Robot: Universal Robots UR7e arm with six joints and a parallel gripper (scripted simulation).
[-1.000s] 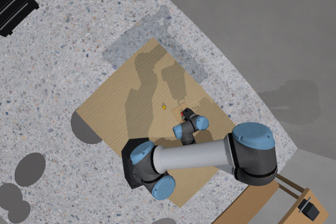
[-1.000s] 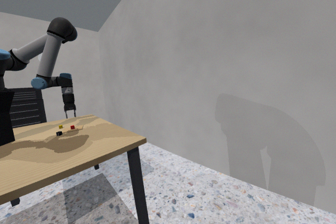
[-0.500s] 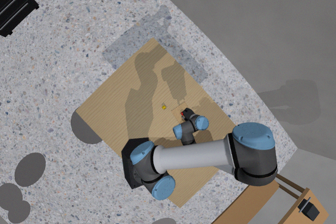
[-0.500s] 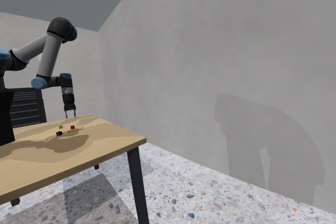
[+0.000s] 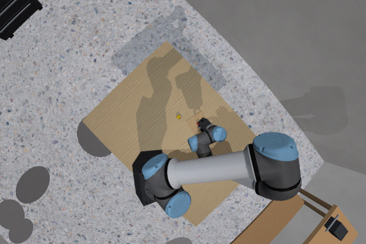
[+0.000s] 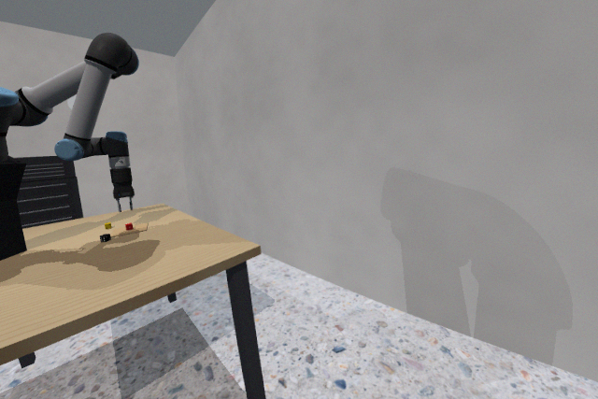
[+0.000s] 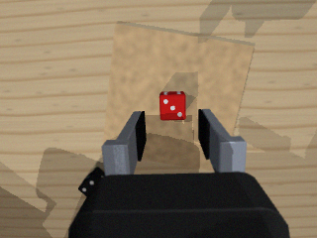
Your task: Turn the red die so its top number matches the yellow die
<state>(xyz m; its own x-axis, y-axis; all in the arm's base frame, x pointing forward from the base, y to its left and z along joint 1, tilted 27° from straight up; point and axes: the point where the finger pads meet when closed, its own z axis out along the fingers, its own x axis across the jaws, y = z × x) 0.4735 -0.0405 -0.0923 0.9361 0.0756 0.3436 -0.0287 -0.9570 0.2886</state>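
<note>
Right now the red die is 90 mm below my hand. The rest, counted from my hand: black die (90 mm behind, 90 mm to the right, 100 mm below); tan mat (110 mm below); yellow die (70 mm behind, 150 mm to the left, 100 mm below).
</note>
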